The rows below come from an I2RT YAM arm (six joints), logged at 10 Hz.
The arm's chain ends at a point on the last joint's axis. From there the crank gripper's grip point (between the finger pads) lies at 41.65 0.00 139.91 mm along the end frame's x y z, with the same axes.
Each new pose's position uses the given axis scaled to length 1; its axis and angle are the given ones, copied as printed.
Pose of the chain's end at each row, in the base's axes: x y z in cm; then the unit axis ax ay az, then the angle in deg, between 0 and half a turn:
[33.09, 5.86, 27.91, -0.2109, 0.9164, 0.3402, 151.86]
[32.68, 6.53, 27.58, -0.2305, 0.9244, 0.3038, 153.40]
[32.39, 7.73, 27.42, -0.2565, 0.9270, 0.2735, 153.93]
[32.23, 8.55, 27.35, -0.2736, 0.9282, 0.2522, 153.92]
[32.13, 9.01, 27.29, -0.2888, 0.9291, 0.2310, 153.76]
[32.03, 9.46, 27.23, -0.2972, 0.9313, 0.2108, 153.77]
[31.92, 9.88, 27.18, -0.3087, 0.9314, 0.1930, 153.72]
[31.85, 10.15, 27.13, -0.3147, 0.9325, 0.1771, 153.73]
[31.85, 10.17, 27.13, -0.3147, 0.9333, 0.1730, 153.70]
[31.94, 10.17, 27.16, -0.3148, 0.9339, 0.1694, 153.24]
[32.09, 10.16, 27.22, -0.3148, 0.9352, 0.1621, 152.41]
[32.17, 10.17, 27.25, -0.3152, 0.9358, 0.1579, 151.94]
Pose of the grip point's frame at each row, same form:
[33.92, 14.61, 16.26, -0.2109, 0.9164, 0.3402, 151.86]
[33.31, 14.30, 15.24, -0.2305, 0.9244, 0.3038, 153.40]
[33.01, 14.66, 14.59, -0.2565, 0.9270, 0.2735, 153.93]
[32.96, 14.90, 14.23, -0.2736, 0.9282, 0.2522, 153.92]
[33.03, 14.80, 13.92, -0.2888, 0.9291, 0.2310, 153.76]
[33.09, 14.71, 13.65, -0.2972, 0.9313, 0.2108, 153.77]
[33.13, 14.65, 13.44, -0.3087, 0.9314, 0.1930, 153.72]
[33.19, 14.49, 13.26, -0.3147, 0.9325, 0.1771, 153.73]
[33.24, 14.40, 13.23, -0.3147, 0.9333, 0.1730, 153.70]
[33.47, 14.34, 13.26, -0.3148, 0.9339, 0.1694, 153.24]
[33.89, 14.20, 13.31, -0.3148, 0.9352, 0.1621, 152.41]
[34.12, 14.13, 13.34, -0.3152, 0.9358, 0.1579, 151.94]

